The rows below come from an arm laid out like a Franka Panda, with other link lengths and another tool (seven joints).
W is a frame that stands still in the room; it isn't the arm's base.
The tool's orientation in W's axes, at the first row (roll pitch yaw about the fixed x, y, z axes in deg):
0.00 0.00 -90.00
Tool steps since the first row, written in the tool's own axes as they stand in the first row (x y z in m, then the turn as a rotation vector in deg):
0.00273 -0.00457 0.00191 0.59 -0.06 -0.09
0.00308 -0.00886 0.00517 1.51 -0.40 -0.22
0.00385 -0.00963 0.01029 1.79 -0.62 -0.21
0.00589 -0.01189 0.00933 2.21 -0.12 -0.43
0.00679 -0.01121 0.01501 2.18 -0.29 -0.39
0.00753 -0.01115 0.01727 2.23 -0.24 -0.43
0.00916 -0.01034 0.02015 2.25 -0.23 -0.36
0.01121 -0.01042 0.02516 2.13 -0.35 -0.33
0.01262 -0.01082 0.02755 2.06 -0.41 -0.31
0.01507 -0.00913 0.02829 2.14 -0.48 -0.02
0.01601 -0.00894 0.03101 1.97 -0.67 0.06
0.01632 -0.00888 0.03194 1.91 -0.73 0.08
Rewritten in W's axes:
-0.00457 -0.00273 0.00191 -0.06 -0.59 -0.09
-0.00886 -0.00308 0.00517 -0.40 -1.51 -0.22
-0.00963 -0.00385 0.01029 -0.62 -1.79 -0.21
-0.01189 -0.00589 0.00933 -0.12 -2.21 -0.43
-0.01121 -0.00679 0.01501 -0.29 -2.18 -0.39
-0.01115 -0.00753 0.01727 -0.24 -2.23 -0.43
-0.01034 -0.00916 0.02015 -0.23 -2.25 -0.36
-0.01042 -0.01121 0.02516 -0.35 -2.13 -0.33
-0.01082 -0.01262 0.02755 -0.41 -2.06 -0.31
-0.00913 -0.01507 0.02829 -0.48 -2.14 -0.02
-0.00894 -0.01601 0.03101 -0.67 -1.97 0.06
-0.00888 -0.01632 0.03194 -0.73 -1.91 0.08

